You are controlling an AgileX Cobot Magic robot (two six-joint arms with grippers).
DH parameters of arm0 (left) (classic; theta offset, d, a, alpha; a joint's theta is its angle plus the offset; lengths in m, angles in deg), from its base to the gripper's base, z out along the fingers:
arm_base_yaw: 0 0.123 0 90
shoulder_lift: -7.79 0 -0.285 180
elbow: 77.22 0 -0.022 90
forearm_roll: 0 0.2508 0 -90
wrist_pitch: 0 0 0.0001 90
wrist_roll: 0 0.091 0 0
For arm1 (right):
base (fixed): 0 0 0 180
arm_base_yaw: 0 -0.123 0 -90
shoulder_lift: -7.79 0 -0.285 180
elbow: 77.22 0 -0.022 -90
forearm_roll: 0 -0.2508 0 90
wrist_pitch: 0 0 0.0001 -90
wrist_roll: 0 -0.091 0 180
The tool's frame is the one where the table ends.
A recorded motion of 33 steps. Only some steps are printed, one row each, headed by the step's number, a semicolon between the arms.
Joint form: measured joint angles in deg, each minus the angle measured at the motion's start. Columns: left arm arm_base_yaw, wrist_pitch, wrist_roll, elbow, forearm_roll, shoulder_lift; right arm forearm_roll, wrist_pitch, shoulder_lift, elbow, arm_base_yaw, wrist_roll.
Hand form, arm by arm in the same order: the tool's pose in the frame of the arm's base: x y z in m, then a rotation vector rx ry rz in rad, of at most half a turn. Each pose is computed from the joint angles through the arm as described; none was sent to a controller.
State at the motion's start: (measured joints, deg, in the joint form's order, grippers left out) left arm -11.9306 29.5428 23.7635 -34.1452 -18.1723 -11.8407; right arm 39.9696 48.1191 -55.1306 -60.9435 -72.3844 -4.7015
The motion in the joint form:
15: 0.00 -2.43 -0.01 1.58 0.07 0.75; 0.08 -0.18 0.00 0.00 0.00 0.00
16: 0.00 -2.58 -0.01 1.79 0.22 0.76; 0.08 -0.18 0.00 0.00 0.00 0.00
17: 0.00 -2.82 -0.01 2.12 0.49 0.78; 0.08 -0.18 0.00 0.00 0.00 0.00
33: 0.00 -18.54 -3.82 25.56 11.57 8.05; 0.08 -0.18 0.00 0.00 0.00 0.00
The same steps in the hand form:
15: 0.0317 -0.0199 0.3474 0.3742 1.5191 -0.1714; 0.0966 0.1603 0.4059 -1.3000 1.5438 0.0064
16: 0.0322 -0.0198 0.3465 0.3744 1.5202 -0.1684; 0.0966 0.1603 0.4059 -1.3000 1.5438 0.0064
17: 0.0329 -0.0197 0.3451 0.3750 1.5219 -0.1631; 0.0966 0.1603 0.4059 -1.3000 1.5438 0.0064
33: 0.0536 -0.0134 0.2426 0.3663 1.5481 0.0034; 0.0966 0.1603 0.4059 -1.3000 1.5438 0.0064

